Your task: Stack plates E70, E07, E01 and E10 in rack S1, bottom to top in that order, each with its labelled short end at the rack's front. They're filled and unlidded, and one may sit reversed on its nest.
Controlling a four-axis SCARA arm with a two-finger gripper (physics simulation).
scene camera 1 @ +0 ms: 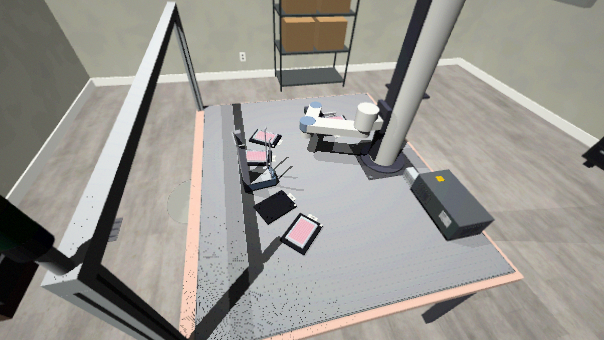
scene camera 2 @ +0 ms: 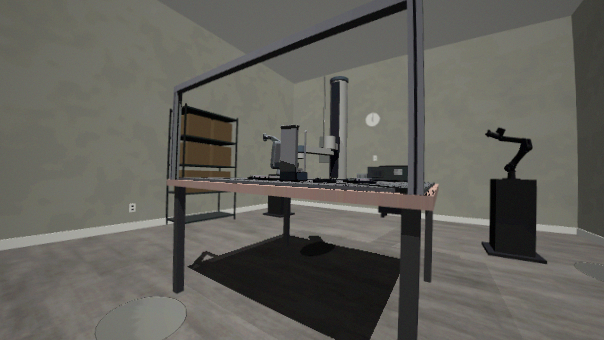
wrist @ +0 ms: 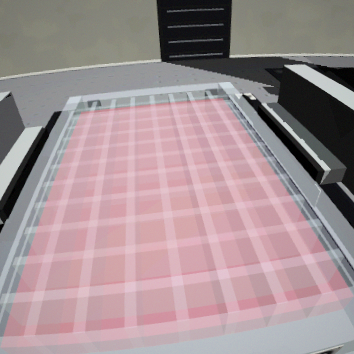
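Where they show: gripper, between the fingertips: [scene camera 1: 338, 117] [wrist: 152, 100]; arm's base, origin of its link: [scene camera 1: 381, 159].
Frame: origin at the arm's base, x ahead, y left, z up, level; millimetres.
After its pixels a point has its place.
Observation:
My gripper [wrist: 152, 100] @[x 166, y -317, z 96 mm] is shut on a pink-filled plate [wrist: 170, 210] @[x 215, y -314, z 86 mm] [scene camera 1: 336, 119], its pads along the two long sides. That plate lies level; the arm partly hides it in scene camera 1, and I cannot read which plate it is. Three more pink-filled plates, one [scene camera 1: 267, 136] @[x 624, y -282, z 38 mm] at the far left, one [scene camera 1: 258, 157] @[x 699, y -107, z 38 mm] beside the rack and one [scene camera 1: 302, 231] @[x 573, y 387, z 36 mm] nearest the camera, sit on black nests. A black nest [scene camera 1: 275, 206] @[x 662, y 226, z 24 mm] holds no plate. The rack with a tall panel, dark base and thin rods [scene camera 1: 263, 185] @[x 700, y 97, z 36 mm] [scene camera 2: 289, 147] @[x 794, y 71, z 196 mm] looks like S1. Labels are too small to read.
The arm's column [scene camera 1: 417, 85] @[x 19, y 73, z 497 mm] [scene camera 2: 342, 125] @[x 47, y 58, z 473 mm] stands at the right of the table [scene camera 1: 360, 240] @[x 335, y 469, z 13 mm]. A dark grey box [scene camera 1: 452, 202] @[x -87, y 436, z 127 mm] [scene camera 2: 387, 173] @[x -35, y 407, z 75 mm] is near the table's right edge. A tall metal frame [scene camera 1: 135, 107] @[x 1013, y 288, z 620 mm] [scene camera 2: 295, 42] @[x 1042, y 275, z 581 mm] rises along the left edge. The rack's rods stand upright among the nests.

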